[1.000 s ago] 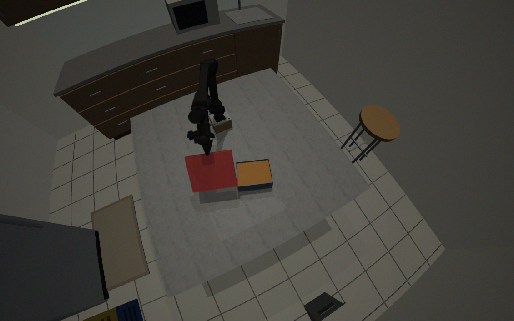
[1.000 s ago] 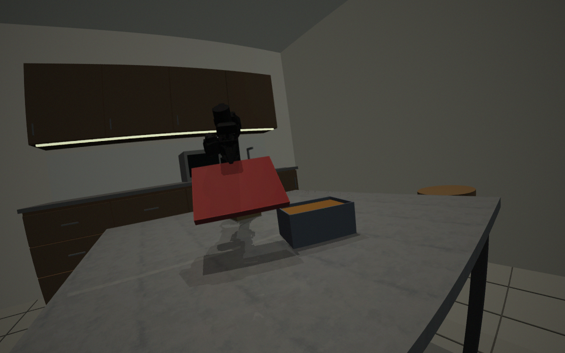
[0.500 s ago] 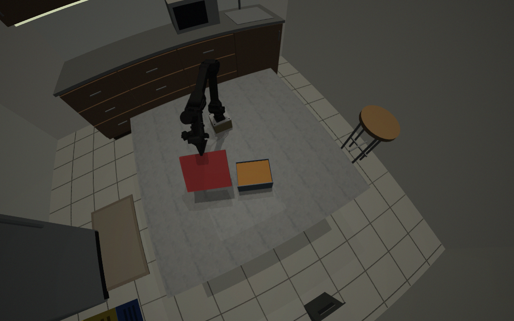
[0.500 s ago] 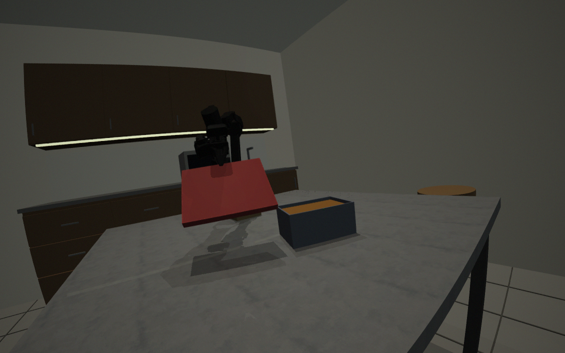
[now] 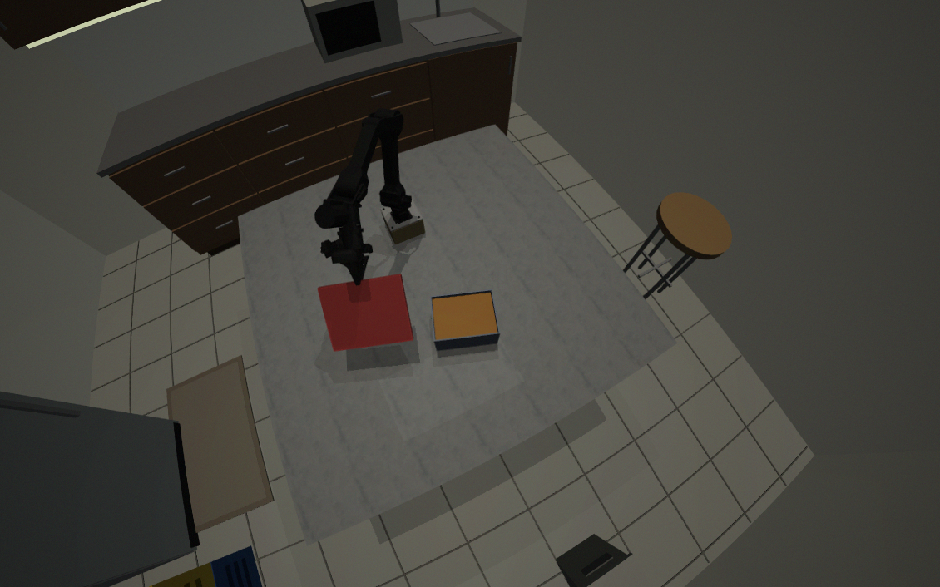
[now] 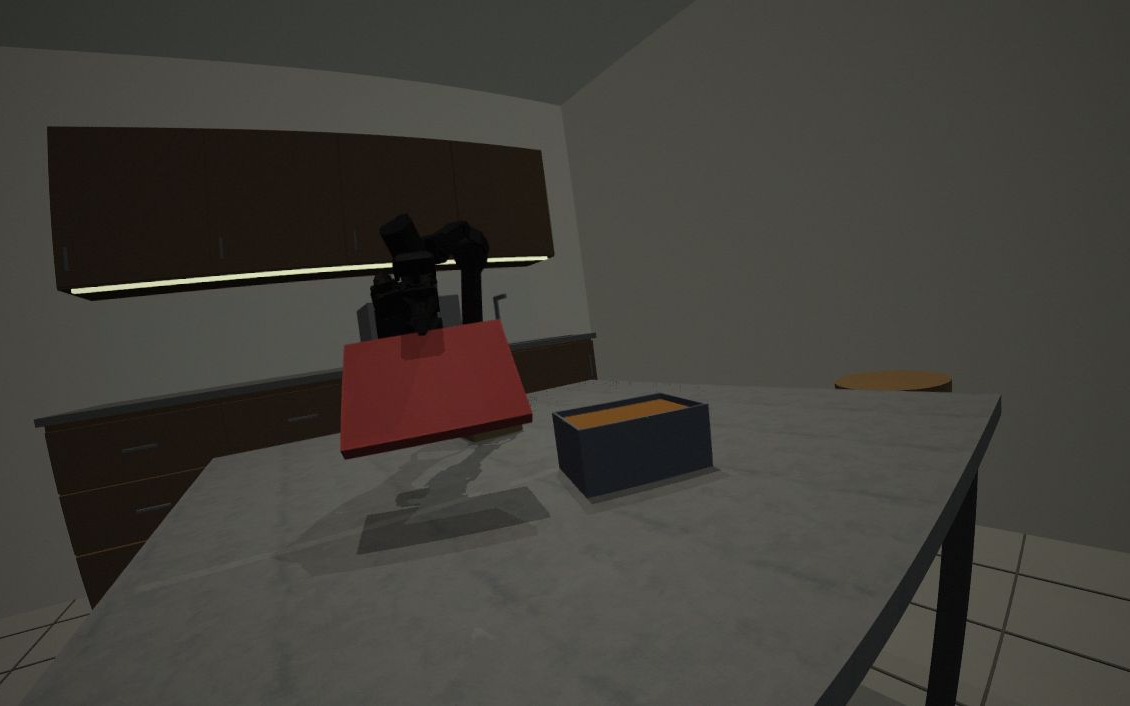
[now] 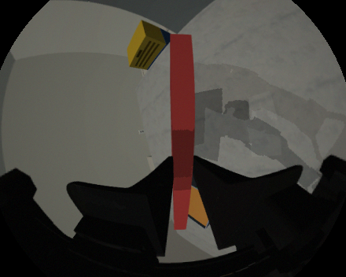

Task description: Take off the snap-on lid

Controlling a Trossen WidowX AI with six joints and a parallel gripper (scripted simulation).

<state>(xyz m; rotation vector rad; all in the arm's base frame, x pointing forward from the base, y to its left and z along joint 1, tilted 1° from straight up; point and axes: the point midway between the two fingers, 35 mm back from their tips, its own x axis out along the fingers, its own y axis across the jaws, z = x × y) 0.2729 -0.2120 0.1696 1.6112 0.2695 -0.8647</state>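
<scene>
The red lid is 6 cm ahead of my gripper tip, 5 cm below it and 2 cm to the right of it. Round my gripper tip: storage box (23 cm to the left, 18 cm below, 16 cm ahead).
</scene>
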